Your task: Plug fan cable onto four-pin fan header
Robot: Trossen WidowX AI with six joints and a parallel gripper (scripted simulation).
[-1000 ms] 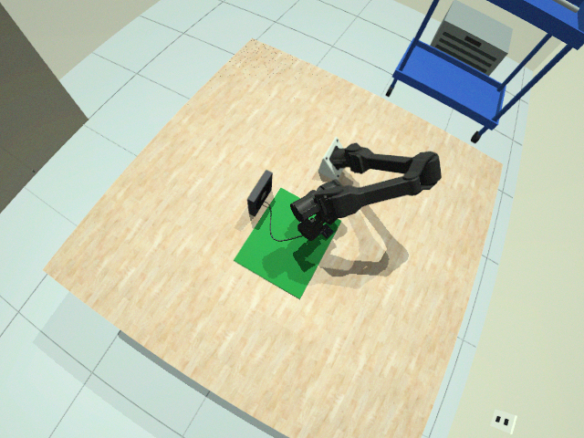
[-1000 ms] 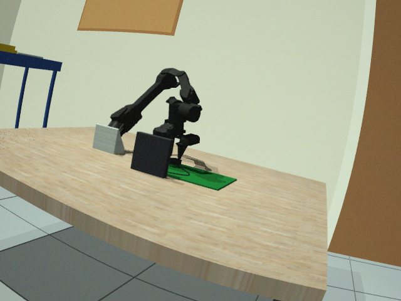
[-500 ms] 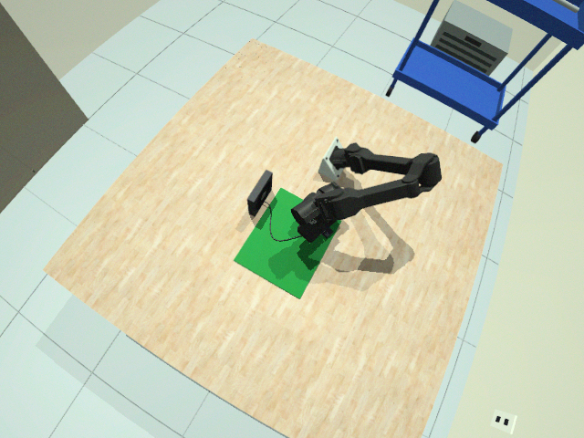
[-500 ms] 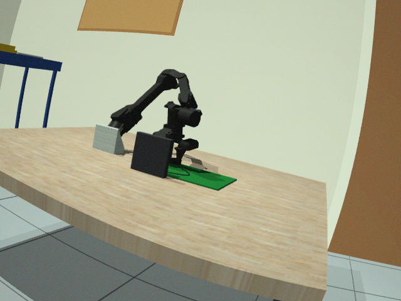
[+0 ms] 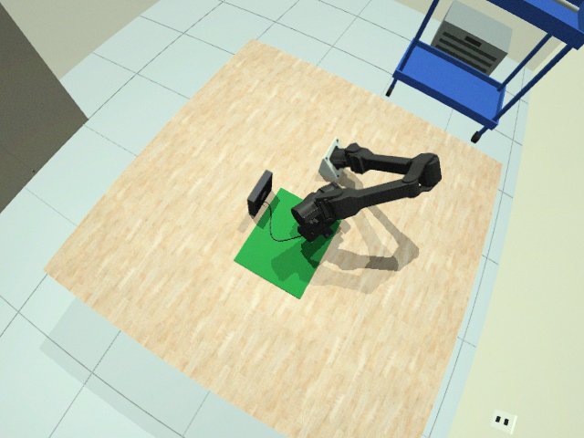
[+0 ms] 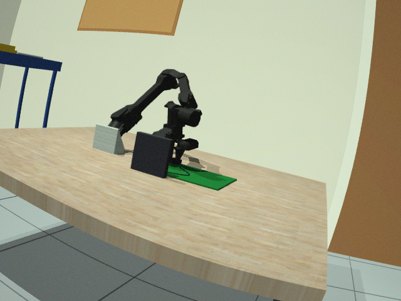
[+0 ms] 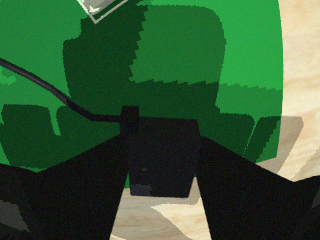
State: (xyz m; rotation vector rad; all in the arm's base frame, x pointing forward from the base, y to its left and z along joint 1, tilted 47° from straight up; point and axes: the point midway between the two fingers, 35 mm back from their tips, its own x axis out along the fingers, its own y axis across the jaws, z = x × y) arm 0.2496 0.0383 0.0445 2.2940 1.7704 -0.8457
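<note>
Right now my gripper tip is 8 cm short of the green board, 9 cm to the left of it and 2 cm above it. From my gripper tip the other things lie so: dark fan plug (1 cm to the left); white four-pin header (1 cm behind, 8 cm to the right, 1 cm below); black fan (23 cm to the right, 5 cm above).
</note>
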